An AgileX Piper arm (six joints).
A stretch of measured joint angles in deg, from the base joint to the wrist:
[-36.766, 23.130, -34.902, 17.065, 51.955, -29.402]
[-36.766, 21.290, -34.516, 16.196, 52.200, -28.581]
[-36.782, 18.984, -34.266, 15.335, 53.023, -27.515]
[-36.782, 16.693, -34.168, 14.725, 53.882, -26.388]
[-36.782, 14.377, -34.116, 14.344, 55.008, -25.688]
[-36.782, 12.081, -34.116, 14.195, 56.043, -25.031]
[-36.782, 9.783, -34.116, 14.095, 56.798, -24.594]
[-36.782, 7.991, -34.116, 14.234, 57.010, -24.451]
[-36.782, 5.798, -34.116, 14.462, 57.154, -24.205]
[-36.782, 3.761, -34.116, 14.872, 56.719, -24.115]
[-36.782, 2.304, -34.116, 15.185, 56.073, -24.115]
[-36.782, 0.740, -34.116, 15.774, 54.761, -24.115]
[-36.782, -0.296, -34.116, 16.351, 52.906, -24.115]
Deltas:
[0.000, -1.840, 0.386, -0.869, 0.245, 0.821]
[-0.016, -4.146, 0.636, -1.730, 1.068, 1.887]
[-0.016, -6.437, 0.734, -2.340, 1.927, 3.014]
[-0.016, -8.753, 0.786, -2.721, 3.053, 3.714]
[-0.016, -11.049, 0.786, -2.870, 4.088, 4.371]
[-0.016, -13.347, 0.786, -2.970, 4.843, 4.808]
[-0.016, -15.139, 0.786, -2.831, 5.055, 4.951]
[-0.016, -17.332, 0.786, -2.603, 5.199, 5.197]
[-0.016, -19.369, 0.786, -2.193, 4.764, 5.287]
[-0.016, -20.826, 0.786, -1.880, 4.118, 5.287]
[-0.016, -22.390, 0.786, -1.291, 2.806, 5.287]
[-0.016, -23.426, 0.786, -0.714, 0.951, 5.287]

